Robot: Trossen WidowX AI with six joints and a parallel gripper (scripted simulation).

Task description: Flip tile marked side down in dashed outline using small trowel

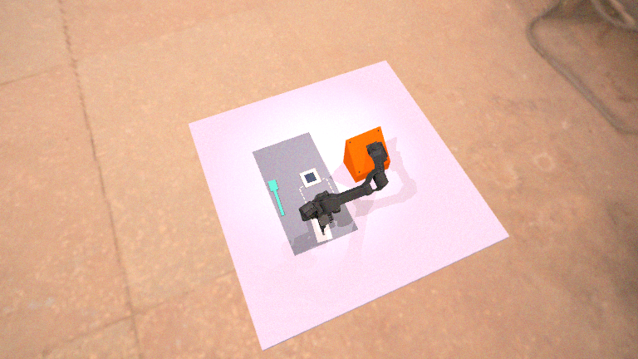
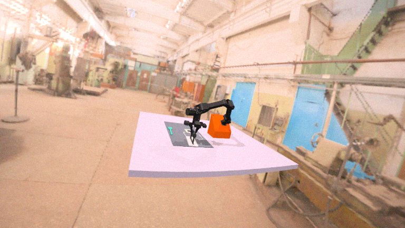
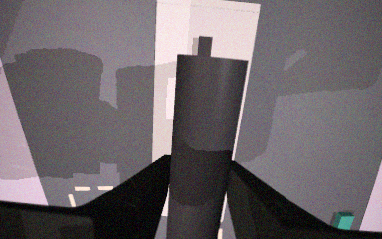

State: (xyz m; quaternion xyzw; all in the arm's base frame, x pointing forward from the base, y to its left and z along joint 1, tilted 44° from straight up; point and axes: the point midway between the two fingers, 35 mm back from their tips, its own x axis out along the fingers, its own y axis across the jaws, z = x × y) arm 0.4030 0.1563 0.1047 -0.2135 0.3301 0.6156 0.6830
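My gripper tip is now 2 cm to the right of the trowel and 3 cm above it. The rest, counted from my gripper tip: teal flat tool: 13 cm ahead, 24 cm to the right, 6 cm below; then grey mat: 21 cm to the right, 9 cm below; then tile: 7 cm behind, 25 cm to the right, 6 cm below.
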